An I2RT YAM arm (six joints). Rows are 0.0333 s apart.
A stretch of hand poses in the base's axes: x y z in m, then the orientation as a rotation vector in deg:
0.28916, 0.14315, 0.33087, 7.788, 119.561, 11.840
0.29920, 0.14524, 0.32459, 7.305, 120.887, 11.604
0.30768, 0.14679, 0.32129, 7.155, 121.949, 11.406
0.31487, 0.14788, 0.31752, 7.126, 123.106, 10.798
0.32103, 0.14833, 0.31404, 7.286, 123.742, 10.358
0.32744, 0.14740, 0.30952, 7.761, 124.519, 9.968
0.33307, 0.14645, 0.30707, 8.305, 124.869, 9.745
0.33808, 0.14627, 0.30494, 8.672, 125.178, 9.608
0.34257, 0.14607, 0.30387, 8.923, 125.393, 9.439
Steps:
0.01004, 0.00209, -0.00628, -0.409, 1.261, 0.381
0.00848, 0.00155, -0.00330, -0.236, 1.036, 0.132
0.00719, 0.00109, -0.00377, -0.483, 1.138, -0.107
0.00616, 0.00045, -0.00348, -0.272, 0.643, -0.224
0.00641, -0.00093, -0.00452, -0.117, 0.815, -0.415
0.00563, -0.00095, -0.00245, 0.038, 0.400, -0.439
0.00501, -0.00018, -0.00213, 0.034, 0.343, -0.284
0.00449, -0.00020, -0.00107, -0.031, 0.239, -0.221

